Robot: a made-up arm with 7 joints. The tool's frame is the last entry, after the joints.
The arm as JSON. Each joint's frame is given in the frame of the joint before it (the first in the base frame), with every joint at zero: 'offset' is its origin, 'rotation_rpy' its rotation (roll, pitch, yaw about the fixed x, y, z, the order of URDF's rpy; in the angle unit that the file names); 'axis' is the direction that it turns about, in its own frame. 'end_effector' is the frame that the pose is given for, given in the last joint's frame.
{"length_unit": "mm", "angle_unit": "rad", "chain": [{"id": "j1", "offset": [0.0, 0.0, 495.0], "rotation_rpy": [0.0, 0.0, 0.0], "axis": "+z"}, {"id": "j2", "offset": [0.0, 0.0, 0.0], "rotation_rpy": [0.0, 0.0, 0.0], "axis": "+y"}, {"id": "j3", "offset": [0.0, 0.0, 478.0], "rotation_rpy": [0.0, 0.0, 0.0], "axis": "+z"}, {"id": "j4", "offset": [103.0, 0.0, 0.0], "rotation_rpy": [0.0, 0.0, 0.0], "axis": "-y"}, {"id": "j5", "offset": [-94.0, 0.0, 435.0], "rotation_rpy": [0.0, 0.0, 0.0], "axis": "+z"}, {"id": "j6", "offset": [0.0, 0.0, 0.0], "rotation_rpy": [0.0, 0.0, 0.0], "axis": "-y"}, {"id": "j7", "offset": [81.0, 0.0, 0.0], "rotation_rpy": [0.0, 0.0, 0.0], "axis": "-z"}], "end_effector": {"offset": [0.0, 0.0, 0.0], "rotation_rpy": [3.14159, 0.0, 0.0]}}
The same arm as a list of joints. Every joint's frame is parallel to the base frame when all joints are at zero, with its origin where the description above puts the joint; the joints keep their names.
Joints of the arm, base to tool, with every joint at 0 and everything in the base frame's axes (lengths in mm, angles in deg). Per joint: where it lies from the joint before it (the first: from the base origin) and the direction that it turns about. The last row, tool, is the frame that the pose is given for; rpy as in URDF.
j1: xyz 0 0 495 axis +z
j2: xyz 0 0 0 axis +y
j3: xyz 0 0 478 axis +z
j4: xyz 103 0 0 axis -y
j5: xyz -94 0 435 axis +z
j6: xyz 0 0 0 axis -y
j7: xyz 81 0 0 axis -z
tool: xyz 0 0 0 rpy 180 0 0

